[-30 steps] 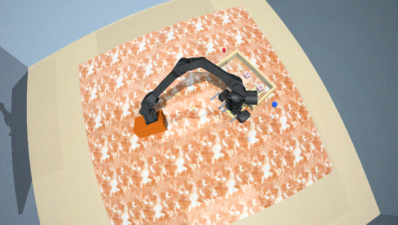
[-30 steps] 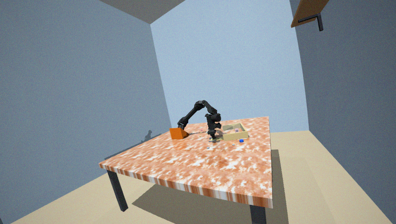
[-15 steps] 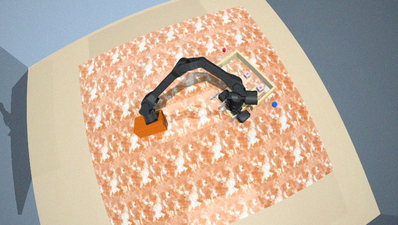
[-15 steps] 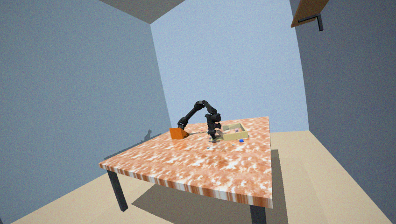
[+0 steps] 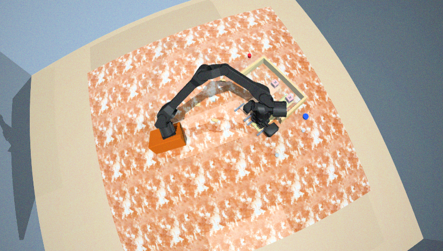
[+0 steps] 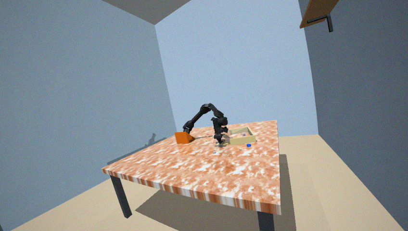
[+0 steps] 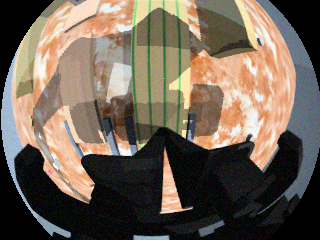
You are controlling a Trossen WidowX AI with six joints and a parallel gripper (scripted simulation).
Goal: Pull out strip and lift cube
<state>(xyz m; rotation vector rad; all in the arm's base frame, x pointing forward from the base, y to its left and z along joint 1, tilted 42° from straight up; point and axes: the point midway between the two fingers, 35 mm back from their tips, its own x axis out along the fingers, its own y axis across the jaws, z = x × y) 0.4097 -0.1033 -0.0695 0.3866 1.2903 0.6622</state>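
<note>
Right now the striped strip is 9 cm ahead of my gripper tip and 2 cm to the left of it. From my gripper tip the other things lie so: pink block 34 cm to the left, 26 cm behind; blue disc 24 cm ahead, 7 cm to the right.
</note>
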